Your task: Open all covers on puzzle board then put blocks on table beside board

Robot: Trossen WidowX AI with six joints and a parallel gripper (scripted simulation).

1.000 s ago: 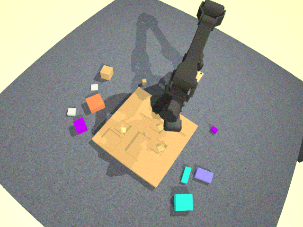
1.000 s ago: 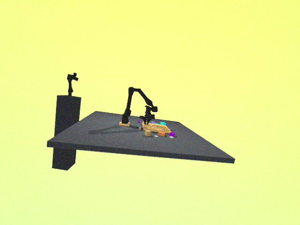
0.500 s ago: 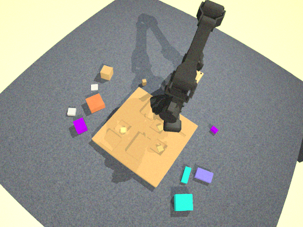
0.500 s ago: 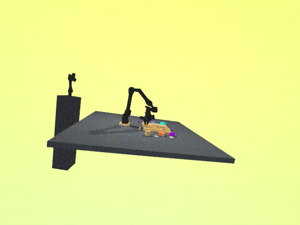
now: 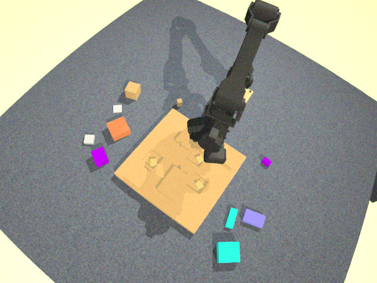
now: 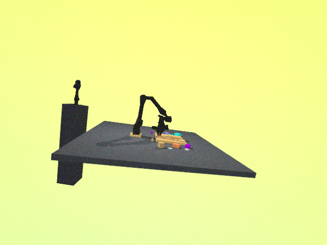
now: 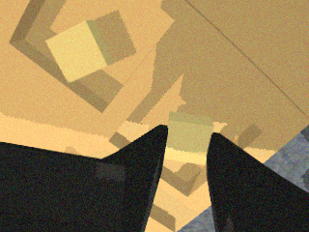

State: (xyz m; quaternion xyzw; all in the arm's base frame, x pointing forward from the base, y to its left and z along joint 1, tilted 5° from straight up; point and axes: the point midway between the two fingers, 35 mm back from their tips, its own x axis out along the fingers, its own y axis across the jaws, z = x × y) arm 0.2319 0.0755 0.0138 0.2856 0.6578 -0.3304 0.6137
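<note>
Now: gripper tip 90 mm short of the lilac block, 250 mm to the right of it and 10 mm above it. Also, from my gripper tip: magenta cube: 90 mm behind, 170 mm to the left, 10 mm below; then cyan bar: 140 mm ahead, 200 mm to the left, 10 mm below; then orange block: 170 mm ahead, 260 mm to the right, 10 mm below.
</note>
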